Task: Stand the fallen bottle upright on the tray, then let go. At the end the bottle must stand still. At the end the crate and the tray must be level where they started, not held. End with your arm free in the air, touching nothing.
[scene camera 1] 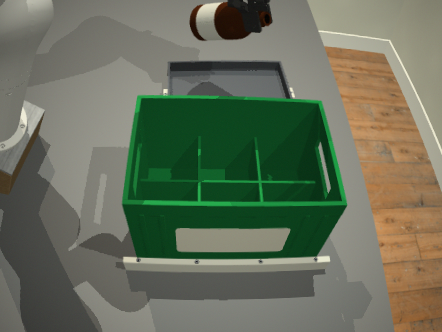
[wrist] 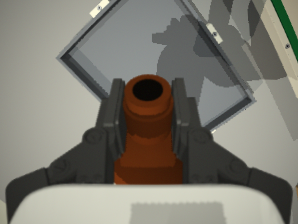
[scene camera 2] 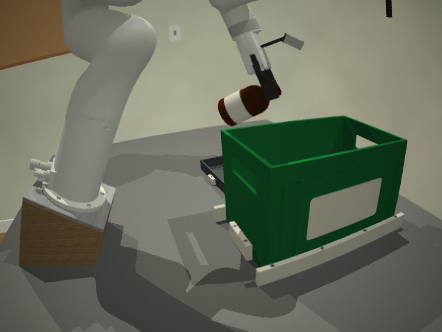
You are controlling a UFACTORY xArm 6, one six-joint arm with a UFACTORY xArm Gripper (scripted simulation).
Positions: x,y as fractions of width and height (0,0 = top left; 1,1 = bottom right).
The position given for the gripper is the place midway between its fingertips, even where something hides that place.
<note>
In view: the gripper (scene camera 2: 0.62,0.30), a brown bottle (scene camera 2: 0.57,0.31), a green crate (scene camera 1: 0.47,0.44), a dark grey tray (scene camera 1: 0.56,0.24) and a white base rail (scene camera 1: 0.68,0.79).
The brown bottle is seen too in the wrist view (wrist: 0.50,0.71). The green crate also shows in scene camera 2 (scene camera 2: 0.64,0.63). The dark grey tray also shows in the wrist view (wrist: 0.37,0.21).
</note>
